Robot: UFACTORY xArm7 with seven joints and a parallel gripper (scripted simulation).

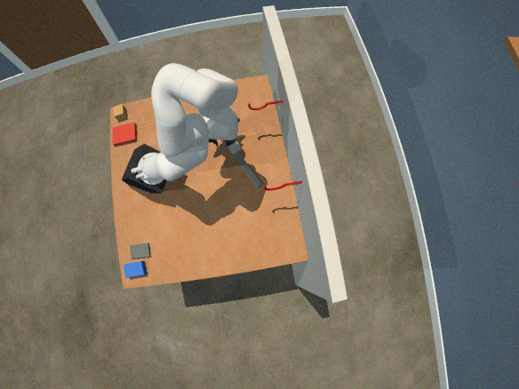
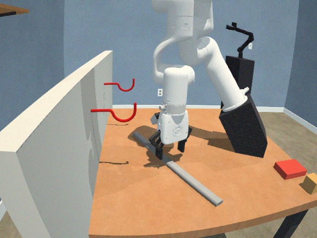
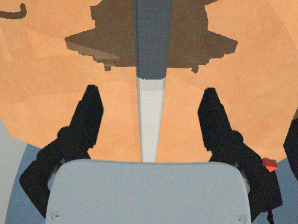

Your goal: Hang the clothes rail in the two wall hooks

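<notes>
The grey clothes rail lies 50 mm below my hand. Also, from my hand: white wall 230 mm ahead, 200 mm to the right, 260 mm below; red block 430 mm behind, 260 mm to the left, 40 mm below; tan block 410 mm behind, 380 mm to the left, 30 mm below.
</notes>
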